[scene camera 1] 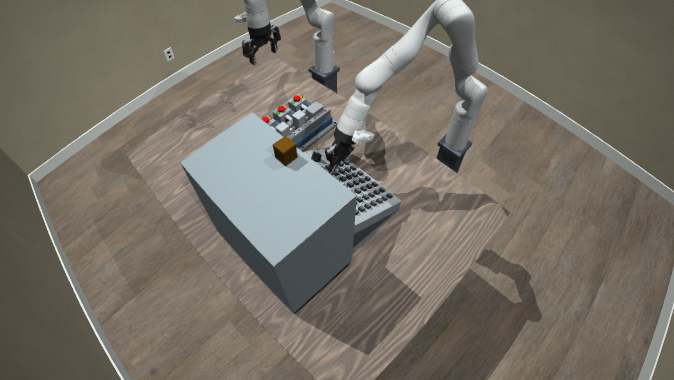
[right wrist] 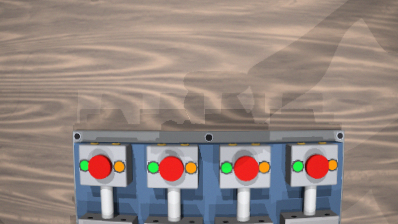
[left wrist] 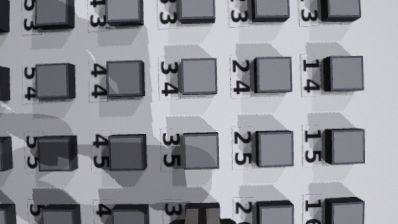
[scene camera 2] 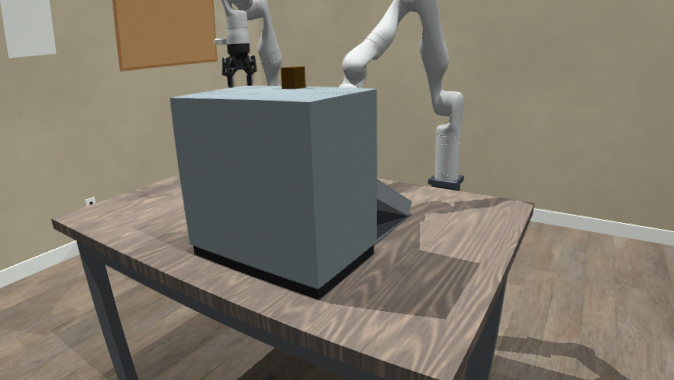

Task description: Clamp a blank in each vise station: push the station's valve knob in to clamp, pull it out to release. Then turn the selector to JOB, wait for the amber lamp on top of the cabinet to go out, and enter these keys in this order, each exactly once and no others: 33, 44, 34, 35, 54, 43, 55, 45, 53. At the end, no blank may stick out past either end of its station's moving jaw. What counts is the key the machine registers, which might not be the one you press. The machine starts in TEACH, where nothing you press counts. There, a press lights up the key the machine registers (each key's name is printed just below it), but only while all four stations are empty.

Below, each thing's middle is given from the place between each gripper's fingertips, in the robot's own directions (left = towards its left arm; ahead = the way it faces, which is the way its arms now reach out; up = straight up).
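Counting from my left hand (scene camera 1: 330,172), I find the keypad (scene camera 1: 387,208) 80 mm below, 10 mm ahead and 20 mm to the left.
As for my right gripper, it is 300 mm above the keypad, 100 mm short of it and 410 mm to the right of it. Going by its middle, the keypad is nearer to my left hand than to my right gripper.
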